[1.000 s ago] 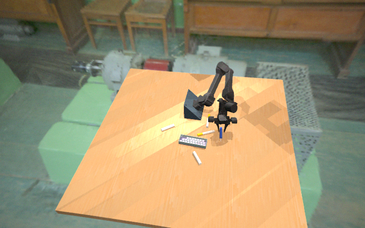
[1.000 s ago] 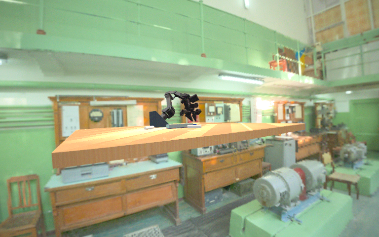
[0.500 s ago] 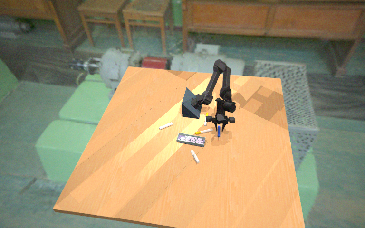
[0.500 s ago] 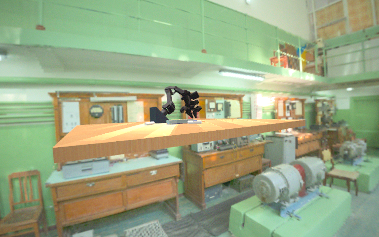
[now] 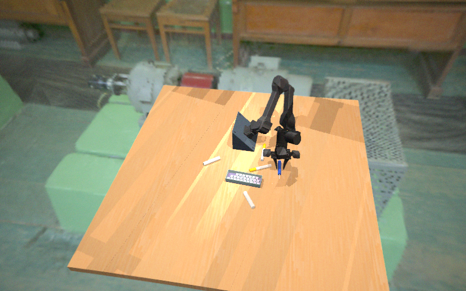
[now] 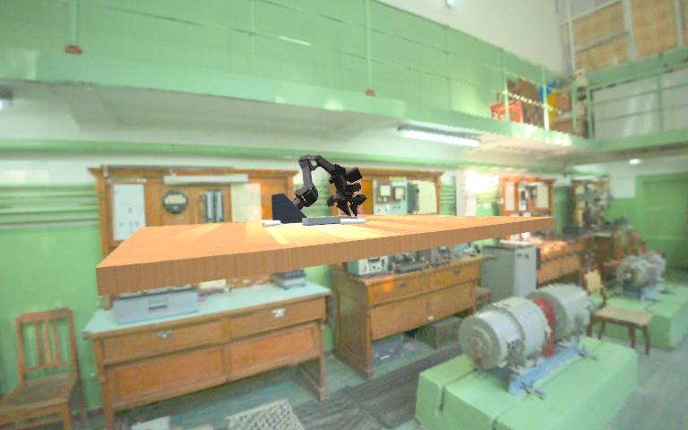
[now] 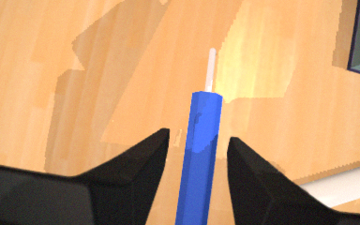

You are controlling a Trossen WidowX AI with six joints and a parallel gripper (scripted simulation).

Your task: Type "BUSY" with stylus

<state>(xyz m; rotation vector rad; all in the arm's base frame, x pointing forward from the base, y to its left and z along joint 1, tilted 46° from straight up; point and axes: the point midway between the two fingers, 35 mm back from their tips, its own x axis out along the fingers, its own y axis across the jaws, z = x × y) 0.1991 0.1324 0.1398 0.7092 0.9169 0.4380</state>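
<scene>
My gripper tip is 10 mm short of the blue stylus and 10 mm above it. From my gripper tip the other things lie so: stylus tip (50 mm ahead, 10 mm below).
</scene>
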